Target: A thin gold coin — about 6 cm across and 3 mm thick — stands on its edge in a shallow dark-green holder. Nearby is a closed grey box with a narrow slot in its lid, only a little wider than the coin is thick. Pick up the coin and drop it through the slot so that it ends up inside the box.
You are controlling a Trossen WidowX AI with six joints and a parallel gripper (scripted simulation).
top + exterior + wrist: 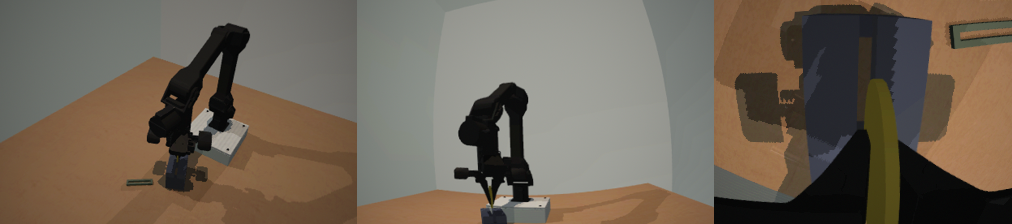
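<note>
Now: the thin gold coin 2 cm above my gripper tip.
</note>
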